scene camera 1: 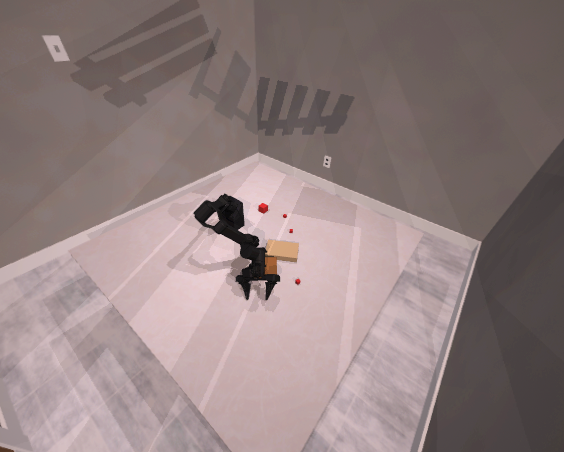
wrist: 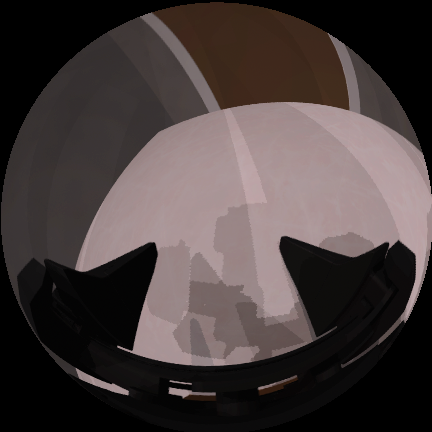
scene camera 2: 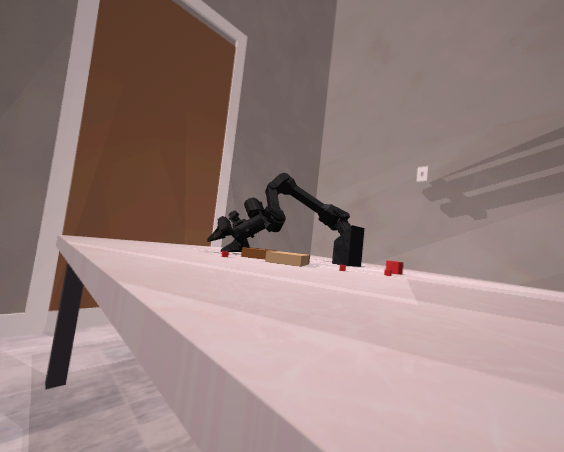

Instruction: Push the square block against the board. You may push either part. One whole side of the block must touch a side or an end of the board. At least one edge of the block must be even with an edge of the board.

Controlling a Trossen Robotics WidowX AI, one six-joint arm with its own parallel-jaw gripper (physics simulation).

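Frame: origin at the arm's base, x left, y back, z up, level; metres.
Seen in the pictures: gripper, fingertip midpoint: [scene camera 1: 256, 300] [wrist: 218, 246] [scene camera 2: 214, 246]; arm's base, link origin: [scene camera 1: 231, 207] [scene camera 2: 348, 235].
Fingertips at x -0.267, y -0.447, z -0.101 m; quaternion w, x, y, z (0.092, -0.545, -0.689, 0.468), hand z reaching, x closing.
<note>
Offsets run from my fingertips to a thing's top centre.
The orange-brown square block {dx +0.153, dy +0.092, dz +0.009 m} [scene camera 1: 271, 265] [scene camera 2: 253, 253] lies flat on the table, partly hidden by the arm in scene camera 1. The tan board {dx +0.286, dy +0.106, dz +0.009 m} [scene camera 1: 284, 250] [scene camera 2: 287, 258] lies flat next to it, towards the arm's base. Block and board look close together or touching; whether a whole side touches and whether edges are even cannot be told. My gripper [scene camera 1: 257, 298] [scene camera 2: 216, 245] [wrist: 218, 246] is open and empty, with its fingertips low over the table, beyond the block on the side away from the board. Brown slivers show through gaps in the gripper body in the wrist view.
A larger red cube {dx +0.476, dy +0.413, dz +0.019 m} [scene camera 1: 263, 208] [scene camera 2: 394, 267] and small red pieces {dx +0.518, dy +0.278, dz -0.005 m} [scene camera 1: 285, 216] {dx +0.439, dy +0.169, dz -0.005 m} [scene camera 1: 291, 231] stand behind the board, towards the far corner. Another small red piece {dx +0.194, dy -0.066, dz -0.005 m} [scene camera 1: 298, 281] [scene camera 2: 225, 254] lies to the right of the gripper in scene camera 1.
</note>
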